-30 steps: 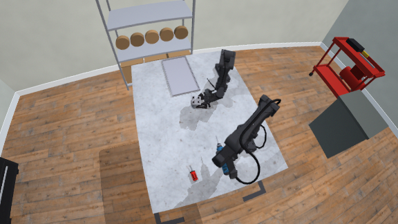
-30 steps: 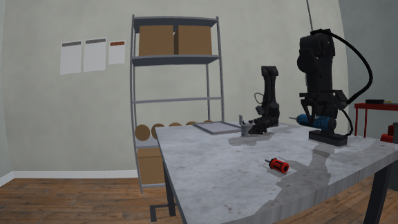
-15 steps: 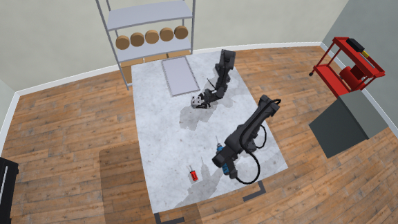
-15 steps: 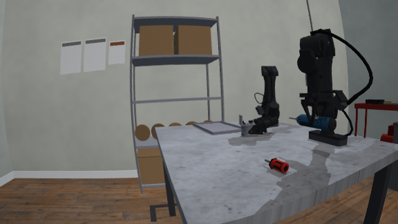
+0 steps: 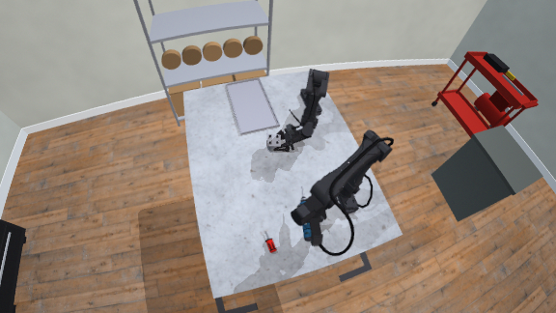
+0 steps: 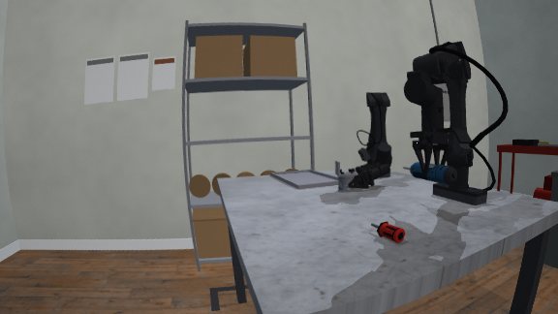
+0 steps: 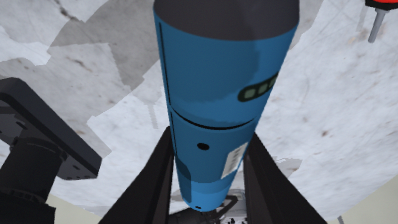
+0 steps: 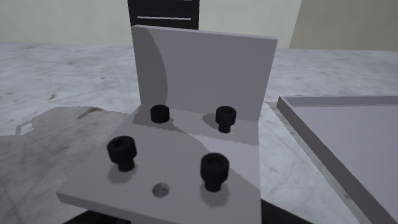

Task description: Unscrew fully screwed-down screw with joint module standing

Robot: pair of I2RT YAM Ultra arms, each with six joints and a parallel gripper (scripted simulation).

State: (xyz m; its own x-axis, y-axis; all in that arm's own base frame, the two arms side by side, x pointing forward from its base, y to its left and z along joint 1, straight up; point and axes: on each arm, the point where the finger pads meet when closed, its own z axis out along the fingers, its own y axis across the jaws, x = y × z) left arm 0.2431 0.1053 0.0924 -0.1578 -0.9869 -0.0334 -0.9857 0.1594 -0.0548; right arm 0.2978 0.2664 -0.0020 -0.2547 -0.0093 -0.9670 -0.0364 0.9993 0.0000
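The joint module is right at my right hand. From my right hand the other things lie so: screw (40 mm above, 20 mm ahead, 10 mm to the left); grey bracket (50 mm above); bit (310 mm to the left, 90 mm above, 60 mm behind).
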